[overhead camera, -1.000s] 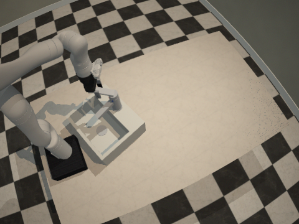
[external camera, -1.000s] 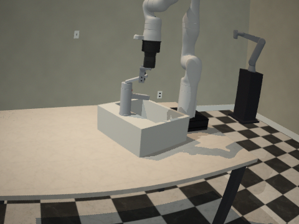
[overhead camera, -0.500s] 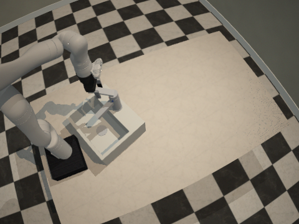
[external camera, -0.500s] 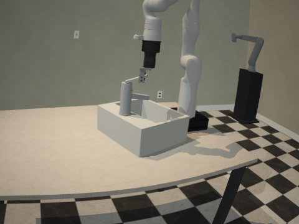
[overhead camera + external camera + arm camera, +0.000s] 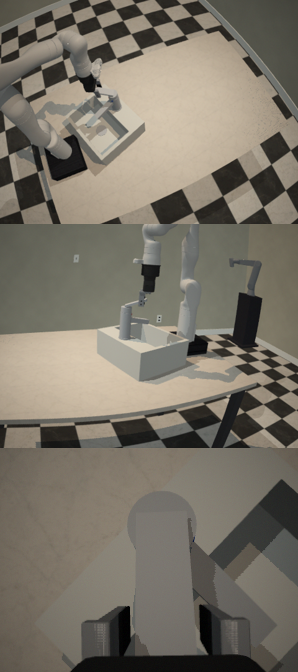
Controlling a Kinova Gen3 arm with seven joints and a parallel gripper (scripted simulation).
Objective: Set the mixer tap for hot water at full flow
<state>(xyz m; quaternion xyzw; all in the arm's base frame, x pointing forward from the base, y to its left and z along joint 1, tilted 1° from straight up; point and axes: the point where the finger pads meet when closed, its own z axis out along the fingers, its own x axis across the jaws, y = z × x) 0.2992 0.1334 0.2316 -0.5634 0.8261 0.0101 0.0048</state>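
Now: the lever 2 cm ahead of my hand, 1 cm to the right of it and 1 cm below it. The rest, counted from my hand: white sink basin 5 cm behind, 7 cm to the right, 26 cm below.
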